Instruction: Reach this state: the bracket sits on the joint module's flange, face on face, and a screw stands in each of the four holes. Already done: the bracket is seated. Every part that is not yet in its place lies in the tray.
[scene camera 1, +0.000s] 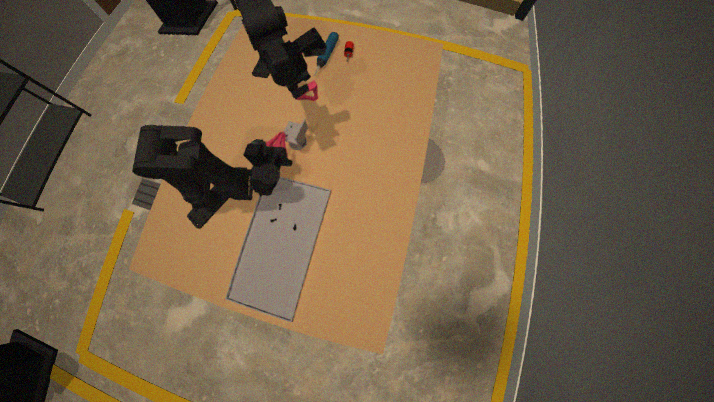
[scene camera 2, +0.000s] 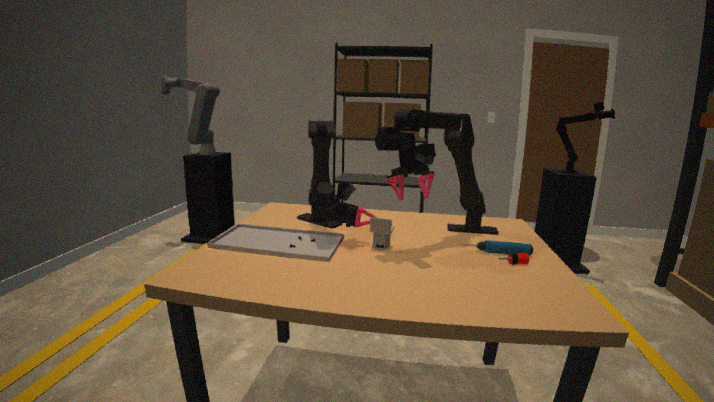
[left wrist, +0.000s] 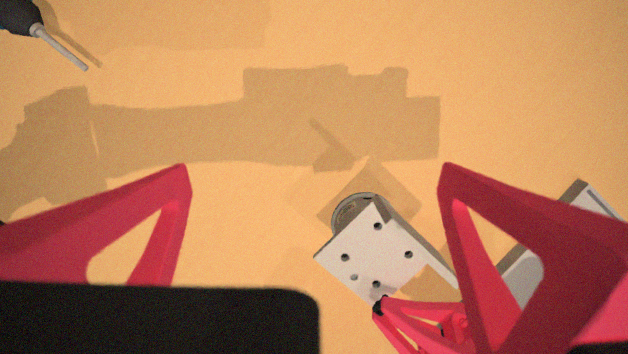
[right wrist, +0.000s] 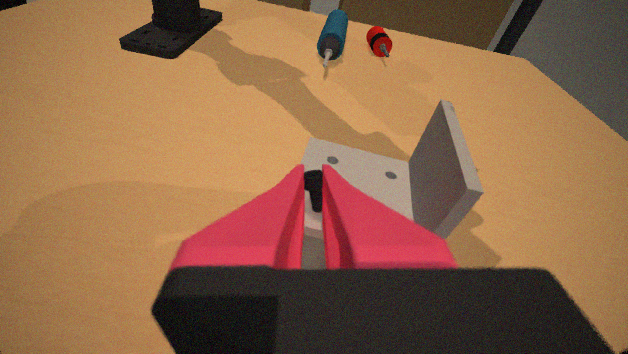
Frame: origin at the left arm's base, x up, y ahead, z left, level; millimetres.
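Seen in the pictures: left gripper, fingertip midpoint: (scene camera 1: 310, 87) (scene camera 2: 414, 199) (left wrist: 314, 177); right gripper, fingertip midpoint: (scene camera 1: 282, 133) (left wrist: 377, 307) (right wrist: 313, 176); left arm's base, origin of the base link: (scene camera 2: 472, 230) (right wrist: 179, 31); right arm's base, origin of the base link: (scene camera 1: 213, 201) (scene camera 2: 319, 221).
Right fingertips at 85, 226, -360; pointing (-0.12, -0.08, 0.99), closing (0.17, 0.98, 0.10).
Pixels of each thing's top centre, then the offset from my right fingertips to it, as dx, dy, dz. "spot": a spot on its surface instead.
- joint module, middle of its top: (left wrist: 376, 254) (scene camera 2: 382, 228) (scene camera 1: 294, 132) -21, +27, +19
- black screw, middle of its top: (right wrist: 320, 175) (left wrist: 385, 312) +6, +2, -4
- tray, middle of its top: (scene camera 1: 277, 244) (scene camera 2: 277, 238) -69, +78, -332
- blue screwdriver, surface spot: (right wrist: 334, 32) spot: -44, +4, +373
- small red screwdriver, middle of its top: (right wrist: 384, 34) (scene camera 2: 513, 253) (scene camera 1: 348, 49) -50, +91, +444
The grey bracket (scene camera 1: 295, 131) (scene camera 2: 381, 225) (left wrist: 370, 245) (right wrist: 360, 160) sits on the joint module (scene camera 2: 381, 243) (left wrist: 344, 209). In the left wrist view its plate shows open dark holes. My right gripper (scene camera 2: 374, 217) (right wrist: 313, 176) is shut on a black screw (left wrist: 378, 307) (right wrist: 315, 192), at the plate's near edge; whether the screw touches the plate I cannot tell. My left gripper (scene camera 2: 413, 198) (left wrist: 314, 177) is open and empty, high above the table beside the bracket. Three screws (scene camera 1: 280, 206) (scene camera 1: 273, 220) (scene camera 1: 295, 227) lie loose in the tray (scene camera 1: 270, 280) (scene camera 2: 260, 241).
A blue screwdriver (scene camera 1: 328, 49) (scene camera 2: 507, 247) (right wrist: 334, 32) and a small red screwdriver (scene camera 1: 349, 49) (scene camera 2: 519, 259) (right wrist: 378, 40) lie on the table, at the right in scene camera 2. The right arm reaches over the table beside the tray's upper end in scene camera 1.
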